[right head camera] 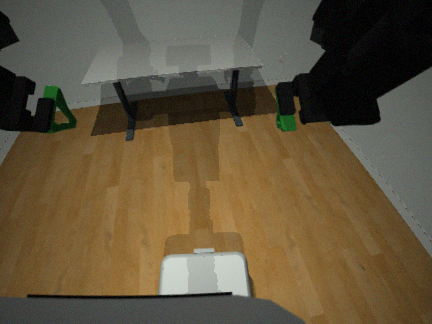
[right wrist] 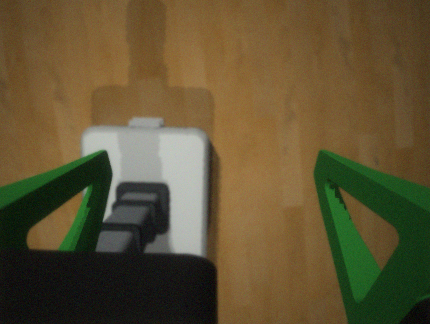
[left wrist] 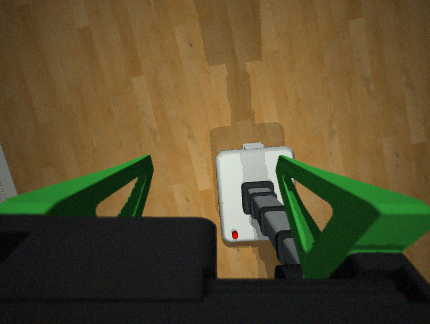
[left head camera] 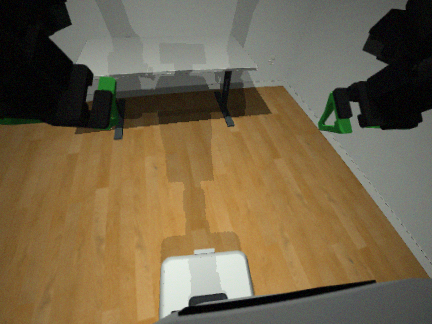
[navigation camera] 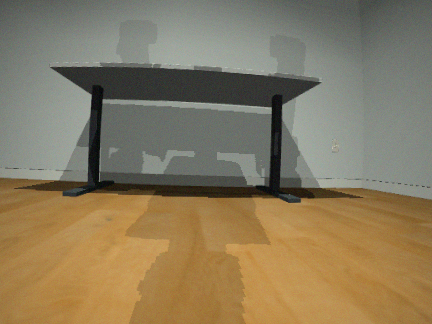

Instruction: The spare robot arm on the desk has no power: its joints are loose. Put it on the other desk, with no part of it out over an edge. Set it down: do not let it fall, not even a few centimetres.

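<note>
A light-topped desk (left head camera: 220,57) (right head camera: 225,57) with dark legs stands ahead, against the wall. The navigation camera shows the desk (navigation camera: 190,87) from below its top, so its surface is hidden there. I cannot tell which of the two desks it is. The spare robot arm does not show in these views. My left gripper (left head camera: 65,120) (right head camera: 32,120) (left wrist: 214,162) is open and empty, with its green fingers wide apart. My right gripper (left head camera: 357,117) (right head camera: 310,120) (right wrist: 213,161) is open and empty too. Both hang over the floor, well short of the desk.
My white wheeled base (left head camera: 175,280) (right head camera: 172,275) (left wrist: 230,195) (right wrist: 187,190) is below. Wooden floor (left head camera: 280,200) (navigation camera: 325,250) stretches from it to the desk. The desk's feet (navigation camera: 287,198) (left head camera: 230,121) stick out toward me. A wall (left head camera: 400,150) runs along the right.
</note>
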